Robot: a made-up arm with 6 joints. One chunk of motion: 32 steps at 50 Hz.
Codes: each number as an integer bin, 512 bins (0 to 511) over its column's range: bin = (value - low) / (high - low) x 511, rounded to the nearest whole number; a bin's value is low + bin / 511 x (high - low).
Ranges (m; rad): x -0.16..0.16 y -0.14..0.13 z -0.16..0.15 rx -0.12..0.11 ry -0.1..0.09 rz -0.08..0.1
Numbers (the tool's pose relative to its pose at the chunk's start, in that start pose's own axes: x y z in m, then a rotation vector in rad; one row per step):
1: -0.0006 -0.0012 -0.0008 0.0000 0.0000 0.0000
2: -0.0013 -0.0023 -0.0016 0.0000 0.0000 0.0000
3: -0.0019 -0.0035 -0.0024 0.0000 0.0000 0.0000
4: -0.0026 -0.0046 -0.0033 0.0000 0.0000 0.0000
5: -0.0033 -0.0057 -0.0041 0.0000 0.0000 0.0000
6: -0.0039 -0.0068 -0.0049 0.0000 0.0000 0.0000
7: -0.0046 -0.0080 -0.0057 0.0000 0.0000 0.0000
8: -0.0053 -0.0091 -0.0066 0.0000 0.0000 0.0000
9: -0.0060 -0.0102 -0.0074 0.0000 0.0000 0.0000
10: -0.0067 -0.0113 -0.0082 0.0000 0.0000 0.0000
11: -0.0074 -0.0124 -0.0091 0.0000 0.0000 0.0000
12: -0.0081 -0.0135 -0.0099 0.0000 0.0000 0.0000
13: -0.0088 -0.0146 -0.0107 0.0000 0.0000 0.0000
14: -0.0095 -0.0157 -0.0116 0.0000 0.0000 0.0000
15: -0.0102 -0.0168 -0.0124 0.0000 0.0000 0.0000
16: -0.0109 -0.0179 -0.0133 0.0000 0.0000 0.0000
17: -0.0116 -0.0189 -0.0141 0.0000 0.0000 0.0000
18: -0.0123 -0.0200 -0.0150 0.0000 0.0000 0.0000
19: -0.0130 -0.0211 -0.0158 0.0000 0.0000 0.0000
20: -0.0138 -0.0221 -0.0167 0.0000 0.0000 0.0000
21: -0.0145 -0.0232 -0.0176 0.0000 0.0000 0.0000
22: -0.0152 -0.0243 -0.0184 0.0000 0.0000 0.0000
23: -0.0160 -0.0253 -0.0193 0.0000 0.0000 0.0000
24: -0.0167 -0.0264 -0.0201 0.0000 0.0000 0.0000
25: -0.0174 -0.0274 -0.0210 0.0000 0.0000 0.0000
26: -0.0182 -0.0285 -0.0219 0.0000 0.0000 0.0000
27: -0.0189 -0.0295 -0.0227 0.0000 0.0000 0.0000
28: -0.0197 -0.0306 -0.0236 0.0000 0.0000 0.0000
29: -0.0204 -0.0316 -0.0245 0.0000 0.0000 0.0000
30: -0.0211 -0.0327 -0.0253 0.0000 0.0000 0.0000
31: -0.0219 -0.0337 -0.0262 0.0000 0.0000 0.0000
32: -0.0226 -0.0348 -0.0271 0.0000 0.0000 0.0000
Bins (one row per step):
1: 255 263 262 267 269 227
2: 253 261 261 267 269 227
3: 252 258 260 267 269 227
4: 251 256 258 267 269 227
5: 250 254 257 267 269 227
6: 249 252 256 267 269 227
7: 248 250 254 267 269 227
8: 247 248 253 267 269 227
9: 246 246 252 267 269 227
10: 245 244 250 267 269 227
11: 244 241 249 267 269 227
12: 243 239 247 267 269 227
13: 241 237 246 267 269 227
14: 240 235 245 267 269 227
15: 239 233 243 267 269 227
16: 238 231 242 267 269 227
17: 237 229 240 267 269 227
18: 236 227 239 267 269 227
19: 235 225 238 267 269 227
20: 233 223 236 267 269 227
21: 232 221 235 267 269 227
22: 231 219 233 267 269 227
23: 230 217 232 267 269 227
24: 229 215 231 267 269 227
25: 228 213 229 267 269 227
26: 226 211 228 267 269 227
27: 225 209 226 267 269 227
28: 224 207 225 267 269 227
29: 223 205 223 267 269 227
30: 222 203 222 267 269 227
31: 221 201 221 267 269 227
32: 219 199 219 267 269 227

